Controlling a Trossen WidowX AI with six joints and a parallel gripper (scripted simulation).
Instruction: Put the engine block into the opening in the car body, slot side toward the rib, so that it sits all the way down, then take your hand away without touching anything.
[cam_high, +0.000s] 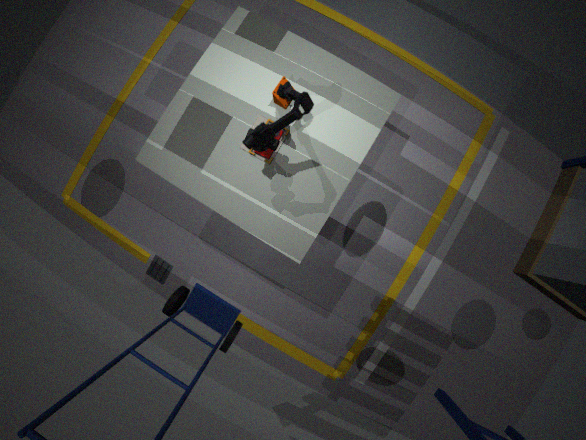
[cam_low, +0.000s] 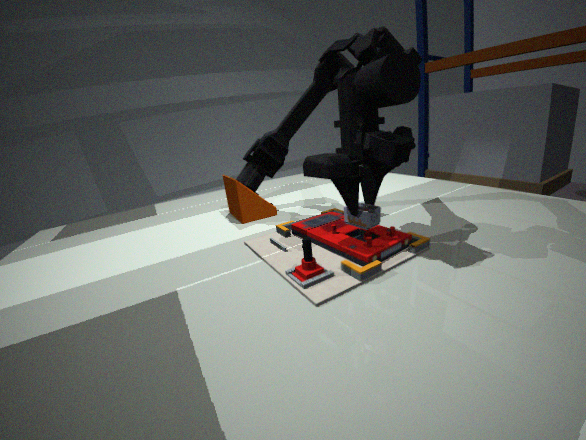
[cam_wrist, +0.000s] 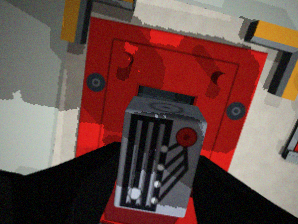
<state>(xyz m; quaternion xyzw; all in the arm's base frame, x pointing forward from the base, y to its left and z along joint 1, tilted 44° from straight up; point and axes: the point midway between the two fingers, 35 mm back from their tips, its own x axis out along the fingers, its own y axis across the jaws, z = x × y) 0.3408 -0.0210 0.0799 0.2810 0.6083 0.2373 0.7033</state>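
Now: gripper tip 1 cm above the grey engine block. The rest, counted from my gripper tip: stand (13 cm to the right, 3 cm below, 1 cm ahead); then pale base plate (5 cm below, 4 cm behind, 2 cm to the right).
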